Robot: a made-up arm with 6 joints.
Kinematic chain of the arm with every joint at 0, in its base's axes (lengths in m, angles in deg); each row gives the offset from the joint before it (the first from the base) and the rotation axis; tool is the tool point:
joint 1: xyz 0 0 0.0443 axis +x
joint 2: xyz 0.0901 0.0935 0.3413 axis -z
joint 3: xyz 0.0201 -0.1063 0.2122 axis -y
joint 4: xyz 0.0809 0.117 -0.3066 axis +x
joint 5: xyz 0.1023 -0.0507 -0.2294 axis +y
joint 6: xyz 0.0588 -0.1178 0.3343 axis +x
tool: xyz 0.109 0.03 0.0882
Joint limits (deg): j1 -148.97..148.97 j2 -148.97..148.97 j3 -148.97..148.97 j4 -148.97..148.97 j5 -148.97..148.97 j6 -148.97..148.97
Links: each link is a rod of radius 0.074 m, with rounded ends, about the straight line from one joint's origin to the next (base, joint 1, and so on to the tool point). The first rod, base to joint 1, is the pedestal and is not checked.
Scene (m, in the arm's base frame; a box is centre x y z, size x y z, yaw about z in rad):
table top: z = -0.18
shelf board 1: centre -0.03 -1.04 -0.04 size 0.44 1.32 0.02 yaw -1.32
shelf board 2: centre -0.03 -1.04 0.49 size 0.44 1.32 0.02 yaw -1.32
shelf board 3: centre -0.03 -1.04 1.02 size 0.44 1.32 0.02 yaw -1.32
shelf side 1: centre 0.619 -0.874 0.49 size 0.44 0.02 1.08 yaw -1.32
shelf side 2: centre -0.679 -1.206 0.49 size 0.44 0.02 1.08 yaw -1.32
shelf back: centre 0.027 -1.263 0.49 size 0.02 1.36 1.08 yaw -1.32
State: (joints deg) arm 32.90 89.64 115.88 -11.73 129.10 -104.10
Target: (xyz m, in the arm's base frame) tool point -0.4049 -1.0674 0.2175
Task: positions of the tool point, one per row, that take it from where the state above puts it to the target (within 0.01 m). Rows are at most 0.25 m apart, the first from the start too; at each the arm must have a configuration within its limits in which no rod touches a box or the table.
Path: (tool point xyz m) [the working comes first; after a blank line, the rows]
Joints at the target: 51.01 108.28 99.40 -21.20 135.92 -103.96
Straight joint move there: touches shelf board 2.

1: -0.1309 -0.9593 0.7670
2: -0.1658 -0.8212 0.7670
3: -0.1981 -0.6764 0.7439
4: -0.3028 -0.7557 0.5573
5: -0.4003 -0.7749 0.3757
6: -0.4880 -0.7431 0.2175
7: -0.4572 -0.9117 0.2216
8: -0.4049 -1.0674 0.2176

